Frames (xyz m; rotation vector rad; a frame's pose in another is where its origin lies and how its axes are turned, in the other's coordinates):
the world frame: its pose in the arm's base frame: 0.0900 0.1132 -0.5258 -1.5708 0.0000 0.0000
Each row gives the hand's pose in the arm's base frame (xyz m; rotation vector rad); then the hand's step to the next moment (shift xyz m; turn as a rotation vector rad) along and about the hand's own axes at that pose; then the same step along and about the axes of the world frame.
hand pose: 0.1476 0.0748 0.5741 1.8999 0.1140 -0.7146
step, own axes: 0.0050 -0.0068 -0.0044 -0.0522 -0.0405 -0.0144
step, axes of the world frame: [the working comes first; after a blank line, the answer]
step, axes of the arm's base frame: 0.0033 0.0056 -0.0069 -0.0523 0.0428 -0.0015

0.0033 0.0069 0.0056 -0.0523 0.0015 0.0428
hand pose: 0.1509 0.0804 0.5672 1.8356 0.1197 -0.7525
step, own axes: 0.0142 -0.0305 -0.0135 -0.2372 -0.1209 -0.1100
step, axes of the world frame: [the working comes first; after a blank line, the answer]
step, axes of the arm's base frame: 0.0042 0.0202 -0.0298 -0.1916 0.2083 0.0537

0.0042 0.0298 0.0202 -0.1916 -0.0537 0.2083
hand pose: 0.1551 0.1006 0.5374 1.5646 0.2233 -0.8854
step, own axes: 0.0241 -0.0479 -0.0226 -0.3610 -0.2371 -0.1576
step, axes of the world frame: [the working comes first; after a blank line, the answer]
step, axes of the arm's base frame: -0.0034 0.0229 -0.0534 -0.3277 0.3198 0.0417

-0.0034 0.0534 0.0229 -0.3277 -0.0417 0.3198
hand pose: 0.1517 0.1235 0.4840 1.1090 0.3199 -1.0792
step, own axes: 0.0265 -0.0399 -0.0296 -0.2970 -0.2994 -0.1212
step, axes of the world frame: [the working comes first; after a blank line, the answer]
step, axes of the arm's base frame: -0.0117 0.0093 -0.0543 -0.3582 0.2526 -0.0204

-0.0117 0.0543 0.0093 -0.3582 0.0204 0.2526
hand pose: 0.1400 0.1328 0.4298 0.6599 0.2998 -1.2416
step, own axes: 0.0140 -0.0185 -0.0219 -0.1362 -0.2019 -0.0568
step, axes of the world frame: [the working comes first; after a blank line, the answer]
step, axes of the arm's base frame: -0.0100 -0.0006 -0.0303 -0.2248 0.1056 -0.0296

-0.0100 0.0303 -0.0006 -0.2248 0.0296 0.1056
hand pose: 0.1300 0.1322 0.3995 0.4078 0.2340 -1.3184
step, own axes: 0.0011 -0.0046 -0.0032 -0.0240 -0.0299 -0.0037
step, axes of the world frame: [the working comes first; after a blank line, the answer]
step, axes of the arm's base frame: -0.0040 -0.0005 -0.0041 -0.0345 0.0171 0.0014

-0.0040 0.0041 -0.0005 -0.0345 -0.0014 0.0171
